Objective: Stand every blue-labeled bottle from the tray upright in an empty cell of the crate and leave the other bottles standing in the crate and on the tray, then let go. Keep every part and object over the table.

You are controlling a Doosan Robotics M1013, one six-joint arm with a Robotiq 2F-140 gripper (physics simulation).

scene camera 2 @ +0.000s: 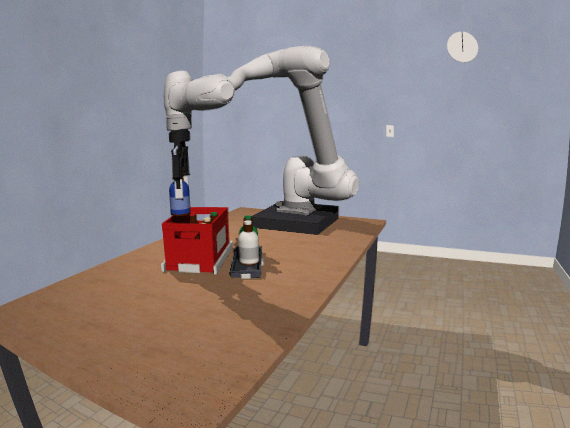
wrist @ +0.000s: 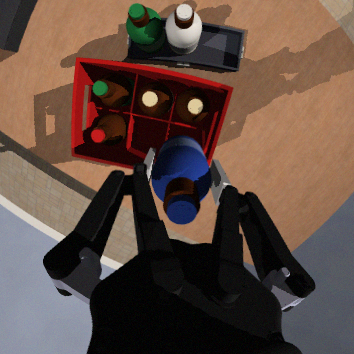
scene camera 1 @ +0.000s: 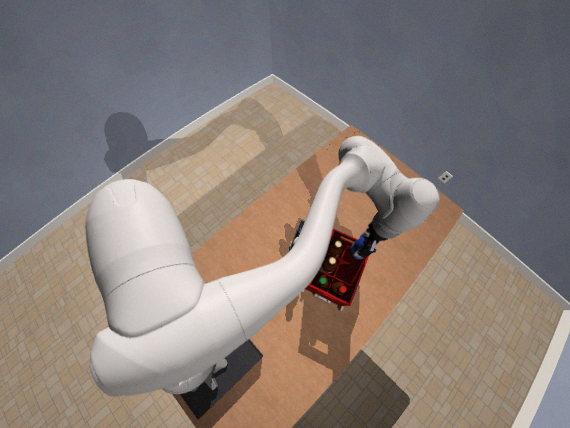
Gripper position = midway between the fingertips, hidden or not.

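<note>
Visible in the scene are a white bottle (scene camera 2: 248, 240), a red-capped brown bottle (wrist: 111, 128) and a blue-labeled bottle (wrist: 180, 177). My gripper (scene camera 2: 182, 195) is visible too, as is the same gripper (wrist: 182, 162).
</note>
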